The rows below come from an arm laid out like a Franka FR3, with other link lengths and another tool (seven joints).
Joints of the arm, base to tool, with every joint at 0 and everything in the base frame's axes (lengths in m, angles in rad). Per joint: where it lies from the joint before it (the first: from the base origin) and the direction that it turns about. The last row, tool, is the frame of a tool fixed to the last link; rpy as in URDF.
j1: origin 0 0 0.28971 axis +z
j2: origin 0 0 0 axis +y
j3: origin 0 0 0.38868 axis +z
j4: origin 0.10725 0 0 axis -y
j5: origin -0.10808 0 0.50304 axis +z
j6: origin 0 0 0 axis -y
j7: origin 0.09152 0 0 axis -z
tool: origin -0.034 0.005 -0.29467 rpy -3.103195 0 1.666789
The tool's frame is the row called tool.
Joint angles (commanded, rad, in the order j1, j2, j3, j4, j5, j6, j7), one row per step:
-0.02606, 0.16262, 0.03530, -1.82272, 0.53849, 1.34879, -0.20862
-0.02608, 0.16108, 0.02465, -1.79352, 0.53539, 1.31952, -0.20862
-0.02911, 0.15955, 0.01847, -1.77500, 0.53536, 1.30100, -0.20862
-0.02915, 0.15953, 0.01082, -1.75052, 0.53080, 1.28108, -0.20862
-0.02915, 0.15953, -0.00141, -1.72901, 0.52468, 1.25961, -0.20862
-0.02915, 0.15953, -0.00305, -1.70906, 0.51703, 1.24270, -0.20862
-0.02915, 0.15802, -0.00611, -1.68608, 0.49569, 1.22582, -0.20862
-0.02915, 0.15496, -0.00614, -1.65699, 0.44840, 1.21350, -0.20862
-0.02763, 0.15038, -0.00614, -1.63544, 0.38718, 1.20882, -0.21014
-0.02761, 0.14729, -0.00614, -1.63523, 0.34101, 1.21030, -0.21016
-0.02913, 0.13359, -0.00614, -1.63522, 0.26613, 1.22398, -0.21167
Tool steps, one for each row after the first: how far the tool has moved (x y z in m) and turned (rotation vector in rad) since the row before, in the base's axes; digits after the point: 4 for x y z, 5 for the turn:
0.0030, -0.0069, 0.0153, 0.00122, -0.00561, 0.00445
0.0021, -0.0053, 0.0103, 0.00238, -0.00415, -0.00033
0.0029, -0.0057, 0.0113, -0.00212, -0.00732, 0.00346
0.0018, -0.0087, 0.0100, -0.00432, -0.00286, 0.00013
0.0009, -0.0032, 0.0089, -0.00516, -0.00512, 0.00872
0.0009, -0.0076, 0.0091, -0.01896, -0.00909, 0.01085
0.0020, -0.0129, 0.0088, -0.04501, -0.01958, 0.01744
0.0015, -0.0159, 0.0048, -0.05910, -0.02038, 0.01838
-0.0013, -0.0127, -0.0030, -0.04534, -0.00316, 0.00930
0.0005, -0.0220, 0.0000, -0.07417, -0.02463, 0.01094

